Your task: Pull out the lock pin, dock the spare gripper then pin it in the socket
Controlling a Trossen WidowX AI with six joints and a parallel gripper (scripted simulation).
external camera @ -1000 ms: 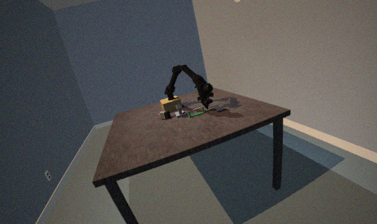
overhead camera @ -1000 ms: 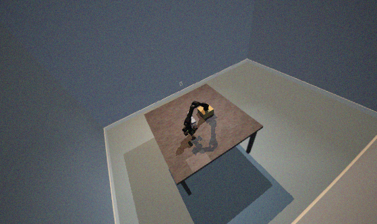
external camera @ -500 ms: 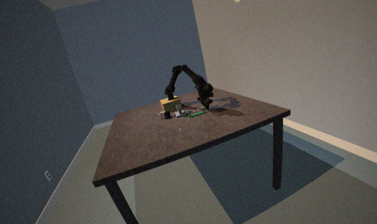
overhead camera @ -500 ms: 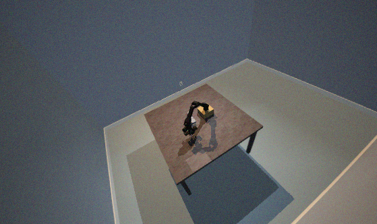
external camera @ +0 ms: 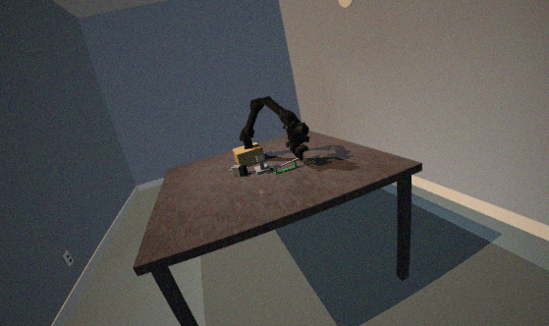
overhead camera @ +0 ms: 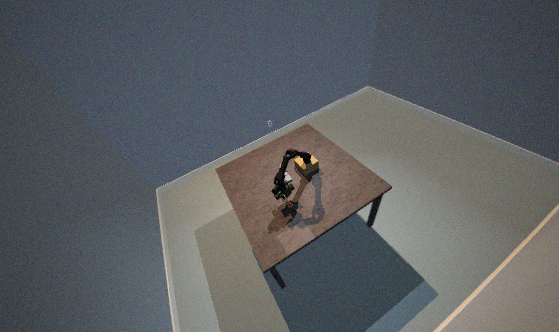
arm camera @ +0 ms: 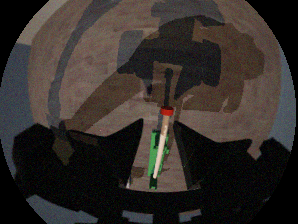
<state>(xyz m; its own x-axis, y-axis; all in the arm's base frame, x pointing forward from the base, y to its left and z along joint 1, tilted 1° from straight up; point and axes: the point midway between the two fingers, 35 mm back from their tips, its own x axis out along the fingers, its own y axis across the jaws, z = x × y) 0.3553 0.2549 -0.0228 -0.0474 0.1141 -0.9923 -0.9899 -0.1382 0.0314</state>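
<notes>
My gripper tip is now 2 cm short of the green strip, 10 cm to the left of it and 1 cm above it. Round my gripper tip: grey post: 7 cm behind, 22 cm to the right, 2 cm above; spare gripper: 11 cm behind, 37 cm to the right, 1 cm below.
</notes>
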